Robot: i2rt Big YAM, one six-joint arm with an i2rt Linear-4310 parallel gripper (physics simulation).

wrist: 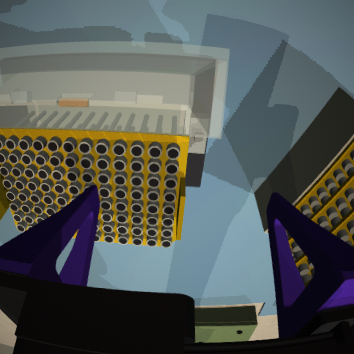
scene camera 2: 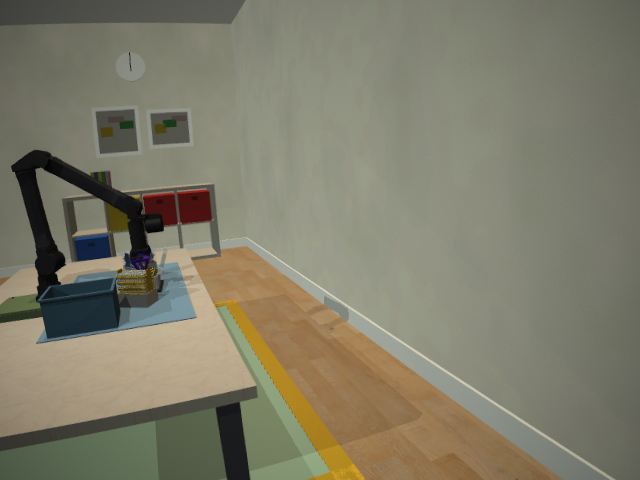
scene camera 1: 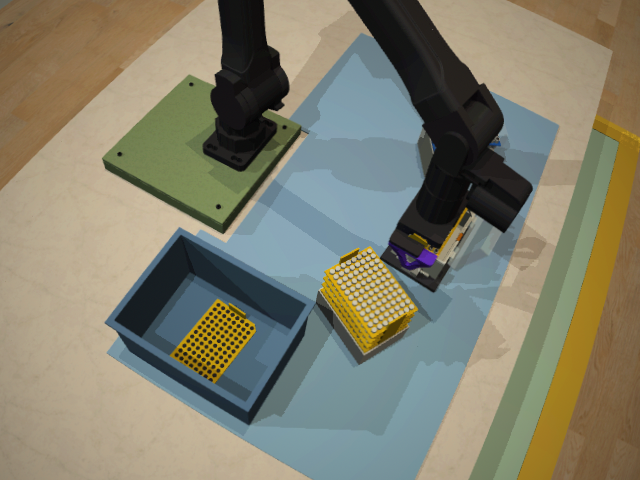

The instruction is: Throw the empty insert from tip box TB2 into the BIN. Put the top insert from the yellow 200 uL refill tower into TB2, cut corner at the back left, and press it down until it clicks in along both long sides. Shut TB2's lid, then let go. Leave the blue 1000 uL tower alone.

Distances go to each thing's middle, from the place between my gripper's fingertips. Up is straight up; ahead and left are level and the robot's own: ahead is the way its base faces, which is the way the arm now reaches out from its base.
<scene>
Right now the clear lid (scene camera 1: 479,240) is 8 cm ahead of my hand, 5 cm to the left of it and 3 cm above it. Also, from my hand: dark blue bin (scene camera 1: 188,275) (19 cm behind, 27 cm to the right, 2 cm below).
</scene>
